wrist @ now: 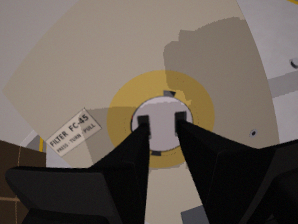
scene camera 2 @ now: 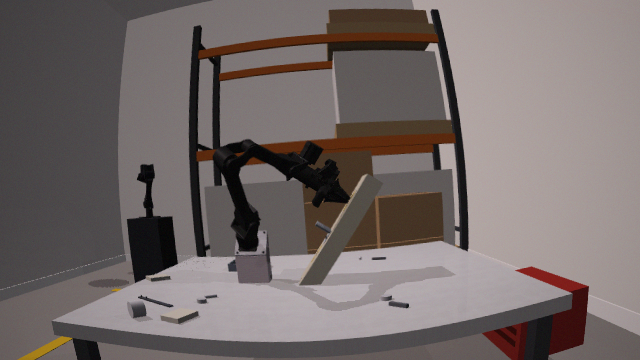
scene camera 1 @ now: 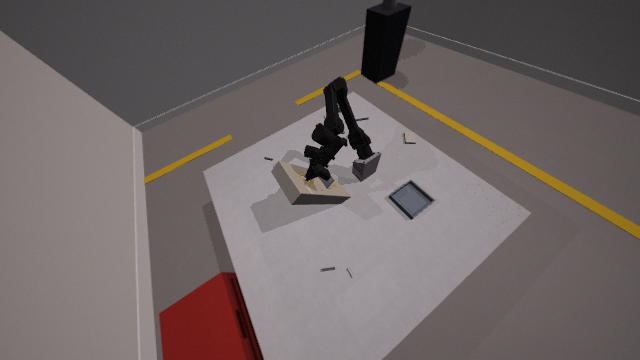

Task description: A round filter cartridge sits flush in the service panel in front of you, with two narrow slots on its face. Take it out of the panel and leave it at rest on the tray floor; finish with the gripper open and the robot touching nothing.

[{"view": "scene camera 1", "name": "my gripper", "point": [306, 178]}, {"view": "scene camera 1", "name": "service panel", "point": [299, 192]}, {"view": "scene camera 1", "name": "dark-rimmed tray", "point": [410, 198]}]
